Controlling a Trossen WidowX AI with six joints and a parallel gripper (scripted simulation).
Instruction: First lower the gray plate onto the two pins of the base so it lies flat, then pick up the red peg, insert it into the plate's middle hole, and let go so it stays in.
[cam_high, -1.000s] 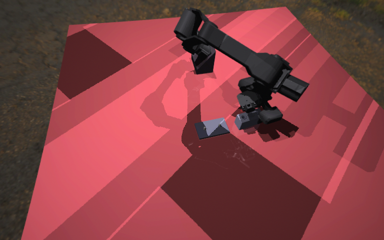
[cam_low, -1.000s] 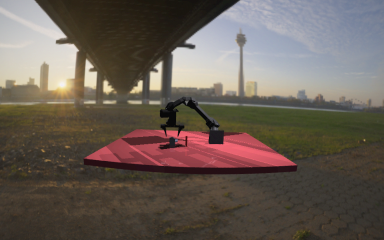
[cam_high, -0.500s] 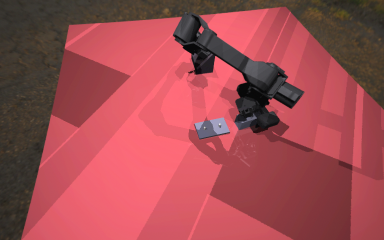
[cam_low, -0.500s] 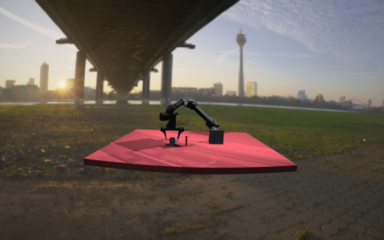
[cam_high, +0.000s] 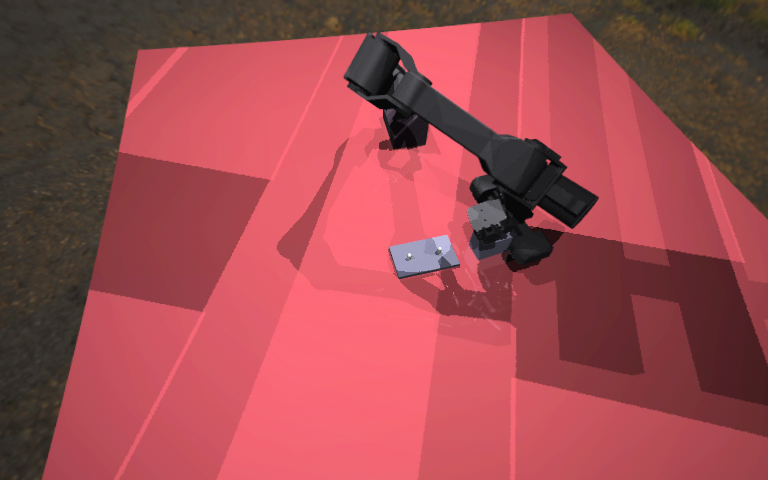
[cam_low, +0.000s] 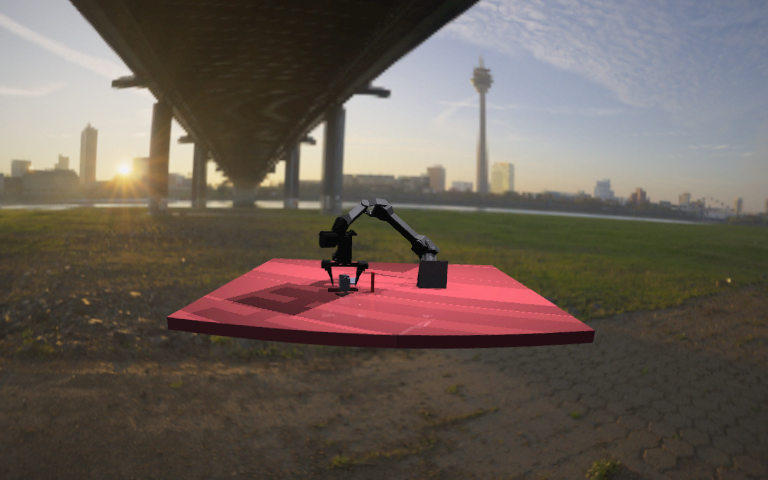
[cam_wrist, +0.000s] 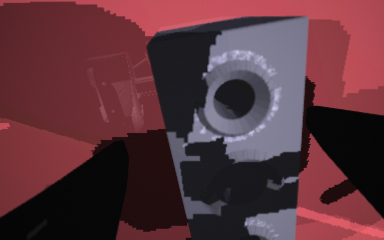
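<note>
Now: the gray plate 3 cm above my gripper tip. Also, from my gripper tip: dark base (2 cm ahead, 14 cm to the right); then red peg (12 cm behind, 3 cm to the left, 3 cm above).
</note>
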